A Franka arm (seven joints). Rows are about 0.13 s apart.
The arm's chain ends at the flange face. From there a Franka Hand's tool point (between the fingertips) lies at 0.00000 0.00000 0.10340 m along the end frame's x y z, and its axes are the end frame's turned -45 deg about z.
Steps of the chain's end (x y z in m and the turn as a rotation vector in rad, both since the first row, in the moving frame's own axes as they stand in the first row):
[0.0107, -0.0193, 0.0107, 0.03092, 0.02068, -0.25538]
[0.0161, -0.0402, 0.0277, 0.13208, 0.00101, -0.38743]
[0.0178, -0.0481, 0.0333, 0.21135, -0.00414, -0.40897]
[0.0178, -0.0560, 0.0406, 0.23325, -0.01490, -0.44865]
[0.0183, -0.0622, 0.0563, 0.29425, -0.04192, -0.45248]
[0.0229, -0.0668, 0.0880, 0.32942, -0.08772, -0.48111]
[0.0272, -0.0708, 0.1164, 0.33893, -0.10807, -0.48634]
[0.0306, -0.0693, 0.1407, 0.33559, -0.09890, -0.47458]
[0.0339, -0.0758, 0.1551, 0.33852, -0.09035, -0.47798]
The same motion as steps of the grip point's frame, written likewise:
[0.0248, -0.0073, 0.0106, 0.00724, 0.03649, -0.25538]
[0.0474, -0.0282, 0.0268, 0.09268, 0.09411, -0.38743]
[0.0581, -0.0397, 0.0310, 0.15237, 0.14652, -0.40897]
[0.0635, -0.0479, 0.0378, 0.17547, 0.15440, -0.44865]
[0.0691, -0.0585, 0.0518, 0.23771, 0.17842, -0.45248]
[0.0730, -0.0639, 0.0822, 0.29496, 0.17091, -0.48111]
[0.0775, -0.0656, 0.1101, 0.31608, 0.16324, -0.48634]
[0.0796, -0.0613, 0.1346, 0.30723, 0.16737, -0.47458]
[0.0874, -0.0634, 0.1489, 0.30326, 0.17548, -0.47798]

